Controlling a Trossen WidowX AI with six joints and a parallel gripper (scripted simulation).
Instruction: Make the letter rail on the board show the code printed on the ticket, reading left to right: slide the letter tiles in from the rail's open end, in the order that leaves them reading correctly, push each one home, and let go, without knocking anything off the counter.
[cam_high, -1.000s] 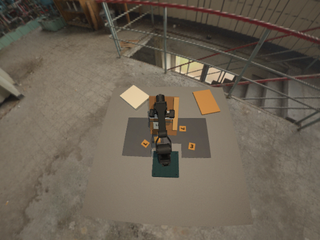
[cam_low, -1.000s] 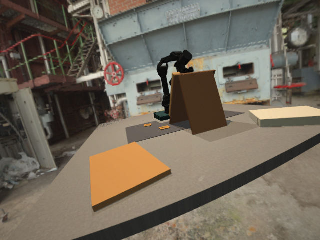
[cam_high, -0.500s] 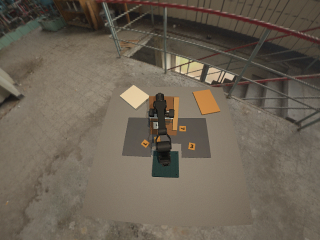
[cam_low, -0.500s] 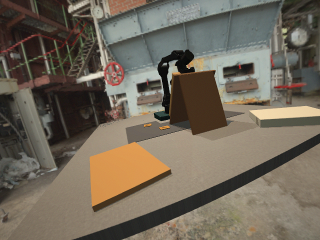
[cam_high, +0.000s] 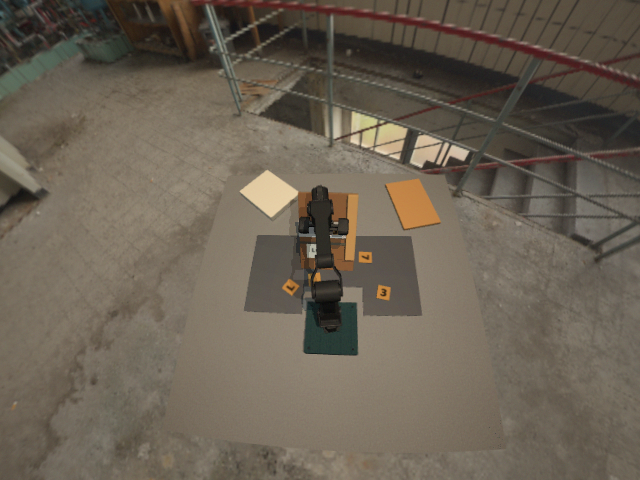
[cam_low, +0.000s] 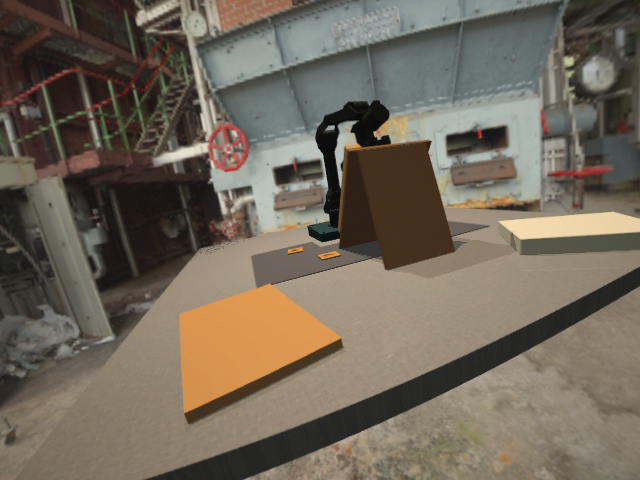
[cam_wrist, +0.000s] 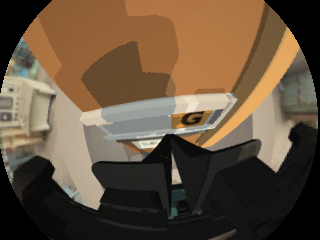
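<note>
The orange tile marked g lies 40 mm to the right of my gripper tip, 20 mm below it and 10 mm ahead of it. Round my gripper tip: white ticket (100 mm below, 50 mm to the left, 20 mm behind); 7 tile (180 mm below, 170 mm to the right, 60 mm behind); dark mat (190 mm below, 140 mm behind).
</note>
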